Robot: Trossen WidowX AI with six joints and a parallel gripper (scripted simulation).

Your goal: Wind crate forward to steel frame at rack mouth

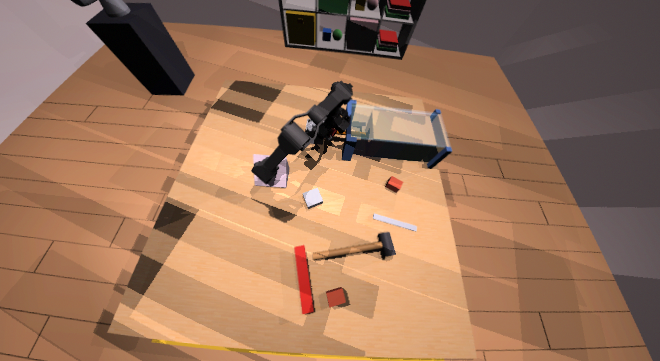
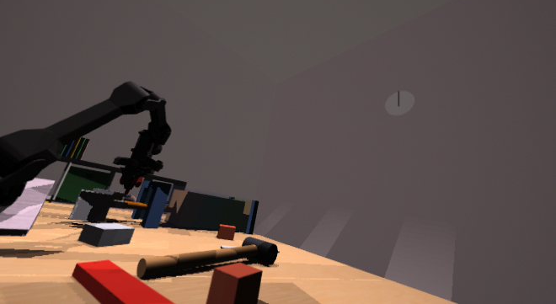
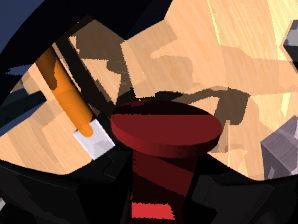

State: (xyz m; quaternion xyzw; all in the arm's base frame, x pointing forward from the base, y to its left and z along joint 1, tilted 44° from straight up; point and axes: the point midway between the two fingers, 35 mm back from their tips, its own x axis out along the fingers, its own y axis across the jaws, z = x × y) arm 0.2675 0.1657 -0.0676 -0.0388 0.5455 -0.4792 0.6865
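The winch handle lies 30 mm to the left of my gripper tip, 20 mm behind it and 10 mm below it. Round my gripper tip: red grip: 20 mm above; then blue steel frame: 90 mm ahead, 60 mm to the left, 10 mm below; then winch: 80 mm below, 80 mm behind, 60 mm to the left.
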